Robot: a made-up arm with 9 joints. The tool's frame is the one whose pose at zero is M. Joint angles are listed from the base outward.
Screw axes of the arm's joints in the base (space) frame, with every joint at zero. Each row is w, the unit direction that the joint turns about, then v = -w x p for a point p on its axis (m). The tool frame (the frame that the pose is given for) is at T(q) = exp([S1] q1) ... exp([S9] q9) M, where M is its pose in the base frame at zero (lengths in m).
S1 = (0, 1, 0, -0.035, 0, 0)
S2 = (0, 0, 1, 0.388, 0.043, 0)
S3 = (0, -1, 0, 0.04, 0, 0.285)
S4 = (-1, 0, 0, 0, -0.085, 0.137)
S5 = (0, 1, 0, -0.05, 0, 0.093)
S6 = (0, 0, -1, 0.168, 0.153, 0)
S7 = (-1, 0, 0, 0, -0.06, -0.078)
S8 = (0, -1, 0, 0.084, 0, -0.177)
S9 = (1, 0, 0, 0, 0.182, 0.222)
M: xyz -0.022 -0.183 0.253 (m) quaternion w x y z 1 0 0 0
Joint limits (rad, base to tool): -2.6..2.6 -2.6..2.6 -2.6..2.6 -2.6..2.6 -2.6..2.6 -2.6..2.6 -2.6..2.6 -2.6..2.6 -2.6..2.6
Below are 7 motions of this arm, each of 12 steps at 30 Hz.
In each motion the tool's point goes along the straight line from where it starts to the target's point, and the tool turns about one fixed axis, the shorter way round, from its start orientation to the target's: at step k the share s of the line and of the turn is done. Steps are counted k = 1, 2, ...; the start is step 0. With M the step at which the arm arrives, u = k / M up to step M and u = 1 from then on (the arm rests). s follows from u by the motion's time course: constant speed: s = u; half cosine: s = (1 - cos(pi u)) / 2; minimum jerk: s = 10 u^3 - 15 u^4 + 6 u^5.
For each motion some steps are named. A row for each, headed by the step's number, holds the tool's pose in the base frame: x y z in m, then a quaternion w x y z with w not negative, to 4 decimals.
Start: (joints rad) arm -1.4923 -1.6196 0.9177 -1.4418 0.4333 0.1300 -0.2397 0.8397 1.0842
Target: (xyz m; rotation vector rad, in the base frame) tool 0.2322 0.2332 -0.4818 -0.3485 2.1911 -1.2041
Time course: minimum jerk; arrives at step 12
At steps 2, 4, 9, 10, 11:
2: 0.0150 0.2747 -0.3172 0.3593 -0.2516 0.8202 -0.3672
4: 0.0542 0.2672 -0.3470 0.3499 -0.2303 0.8230 -0.3837
9: 0.2089 0.2377 -0.4641 0.3101 -0.1446 0.8273 -0.4456
10: 0.2242 0.2347 -0.4757 0.3059 -0.1360 0.8271 -0.4514
11: 0.2311 0.2334 -0.4809 0.3041 -0.1322 0.8270 -0.4540

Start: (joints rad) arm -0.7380 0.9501 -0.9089 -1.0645 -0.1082 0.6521 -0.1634 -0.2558 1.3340
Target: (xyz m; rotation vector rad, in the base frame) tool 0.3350 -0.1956 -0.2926 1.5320 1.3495 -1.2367
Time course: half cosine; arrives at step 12
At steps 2, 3, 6, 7, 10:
2: 0.3779 -0.1359 -0.0243 0.5865 0.7212 0.2294 -0.2887
3: 0.3743 -0.1410 -0.0471 0.5718 0.7157 0.2572 -0.3078
6: 0.3580 -0.1636 -0.1488 0.4969 0.6794 0.3760 -0.3875
7: 0.3521 -0.1719 -0.1860 0.4660 0.6614 0.4170 -0.4141
10: 0.3381 -0.1913 -0.2733 0.3870 0.6098 0.5070 -0.4705

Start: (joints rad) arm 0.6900 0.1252 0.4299 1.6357 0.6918 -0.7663 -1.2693 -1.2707 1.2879
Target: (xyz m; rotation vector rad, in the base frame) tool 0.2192 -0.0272 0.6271 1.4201 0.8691 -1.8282
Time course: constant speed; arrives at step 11
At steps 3, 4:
3: 0.3998 -0.1010 0.5148 0.2803 0.3598 0.5352 -0.7110
4: 0.3772 -0.0918 0.5289 0.2875 0.3844 0.5118 -0.7125

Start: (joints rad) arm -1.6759 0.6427 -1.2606 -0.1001 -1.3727 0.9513 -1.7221 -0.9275 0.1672
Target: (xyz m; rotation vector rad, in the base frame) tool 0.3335 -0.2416 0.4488 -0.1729 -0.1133 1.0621
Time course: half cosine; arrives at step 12
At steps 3, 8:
3: 0.4721 -0.2714 0.3159 0.5448 0.2928 -0.2866 0.7317
8: 0.3741 -0.2503 0.4099 0.7931 0.0306 -0.1279 0.5947

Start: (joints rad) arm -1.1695 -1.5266 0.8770 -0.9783 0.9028 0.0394 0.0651 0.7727 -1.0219
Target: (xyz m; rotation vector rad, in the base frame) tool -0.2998 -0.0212 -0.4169 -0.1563 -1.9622 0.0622
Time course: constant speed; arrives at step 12
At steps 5, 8, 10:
5: -0.2990 0.1748 -0.3862 0.5276 0.0066 -0.7372 -0.4219
8: -0.2994 0.0908 -0.3993 0.5534 -0.0253 -0.7985 -0.2355
10: -0.2996 0.0348 -0.4081 0.5583 -0.0461 -0.8216 -0.1056

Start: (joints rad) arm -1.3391 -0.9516 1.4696 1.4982 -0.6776 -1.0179 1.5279 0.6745 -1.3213
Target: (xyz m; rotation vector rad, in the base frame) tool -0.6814 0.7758 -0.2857 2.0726 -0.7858 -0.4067
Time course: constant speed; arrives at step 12
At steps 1, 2, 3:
1: -0.4922 0.7700 -0.5405 0.4531 0.6970 -0.5556 -0.0164
2: -0.5094 0.7705 -0.5173 0.4528 0.7122 -0.5356 -0.0300
3: -0.5266 0.7711 -0.4942 0.4521 0.7268 -0.5152 -0.0436

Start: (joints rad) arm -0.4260 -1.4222 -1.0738 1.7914 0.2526 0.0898 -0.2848 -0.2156 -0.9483
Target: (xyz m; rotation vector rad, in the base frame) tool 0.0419 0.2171 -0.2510 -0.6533 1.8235 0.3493
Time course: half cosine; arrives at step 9
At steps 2, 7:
2: 0.0053 0.1910 -0.1290 0.5395 -0.4352 0.7183 0.0605
7: 0.0371 0.2136 -0.2348 0.5529 -0.2981 0.7660 0.1365

